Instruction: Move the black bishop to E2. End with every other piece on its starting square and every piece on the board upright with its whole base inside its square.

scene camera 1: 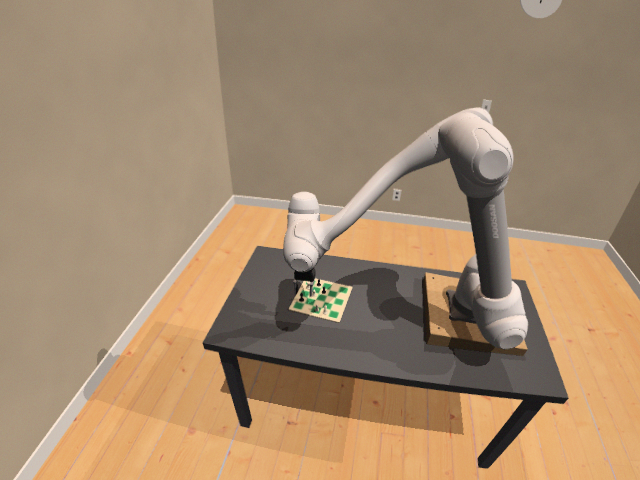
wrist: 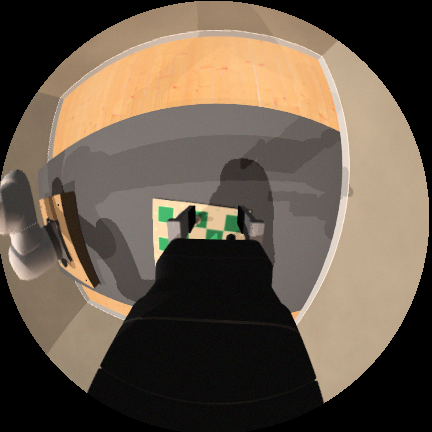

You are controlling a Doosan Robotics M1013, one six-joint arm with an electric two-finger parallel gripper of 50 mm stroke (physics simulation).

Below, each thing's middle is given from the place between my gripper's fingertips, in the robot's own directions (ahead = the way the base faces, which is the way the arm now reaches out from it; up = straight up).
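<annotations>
From my hand, the chessboard (scene camera 1: 336,296) is 130 mm below, and it's also 50 mm behind my hand and 120 mm to the right of it.
</annotations>
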